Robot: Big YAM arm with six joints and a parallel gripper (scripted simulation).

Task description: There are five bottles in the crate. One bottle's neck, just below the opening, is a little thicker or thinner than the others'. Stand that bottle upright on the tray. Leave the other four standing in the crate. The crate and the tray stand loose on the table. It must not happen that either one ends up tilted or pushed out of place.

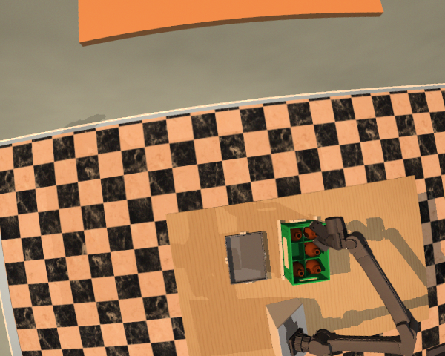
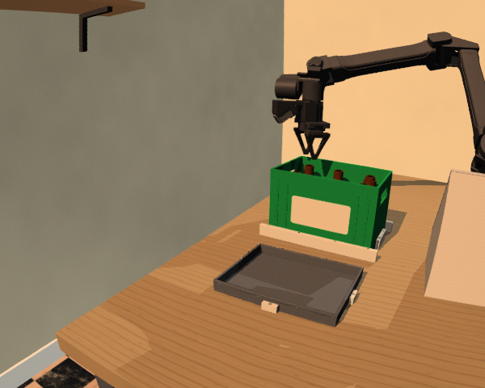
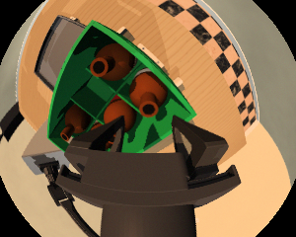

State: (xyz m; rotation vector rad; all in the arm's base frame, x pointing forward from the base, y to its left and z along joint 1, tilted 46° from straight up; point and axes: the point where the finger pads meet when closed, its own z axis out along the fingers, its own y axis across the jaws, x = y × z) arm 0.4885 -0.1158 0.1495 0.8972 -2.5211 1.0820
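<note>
The green crate lies 110 mm below my hand, 80 mm behind it and 50 mm to the left of it. Also, from my hand: dark grey tray (340 mm to the left, 180 mm below, 80 mm behind).
</note>
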